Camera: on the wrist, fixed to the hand. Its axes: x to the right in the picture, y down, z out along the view.
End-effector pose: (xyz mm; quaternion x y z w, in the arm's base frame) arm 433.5 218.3 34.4 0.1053 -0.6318 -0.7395 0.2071
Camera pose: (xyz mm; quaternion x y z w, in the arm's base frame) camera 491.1 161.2 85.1 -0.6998 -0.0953 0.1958 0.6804
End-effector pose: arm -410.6 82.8 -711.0 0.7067 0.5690 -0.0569 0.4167
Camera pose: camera -387.4 109.6 -622.2 0.5400 -0.7485 0.3674 0.1146
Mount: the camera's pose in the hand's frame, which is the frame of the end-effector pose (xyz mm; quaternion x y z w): -20.9 66.2 -65.8 0.0224 0.0867 -0.9958 0.0174
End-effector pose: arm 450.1 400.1 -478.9 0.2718 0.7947 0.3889 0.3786
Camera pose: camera 417.5 394.2 -389.2 -0.8119 0.3260 -0.3645 0.3189
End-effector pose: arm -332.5 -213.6 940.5 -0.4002 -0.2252 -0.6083 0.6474
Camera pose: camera -284.6 -257.0 870.0 -0.2845 0.3599 0.6849 0.5660
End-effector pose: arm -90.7 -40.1 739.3 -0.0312 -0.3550 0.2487 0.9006
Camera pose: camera -88.8 15.9 661.8 0.3516 0.0464 -0.8873 0.2948
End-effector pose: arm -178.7 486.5 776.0 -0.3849 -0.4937 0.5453 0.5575
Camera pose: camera -128.2 480.3 695.0 0.4501 -0.3313 -0.5680 0.6041
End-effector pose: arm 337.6 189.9 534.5 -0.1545 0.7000 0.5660 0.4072
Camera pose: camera 279.7 145.0 596.0 -0.7397 -0.0937 -0.4247 0.5135
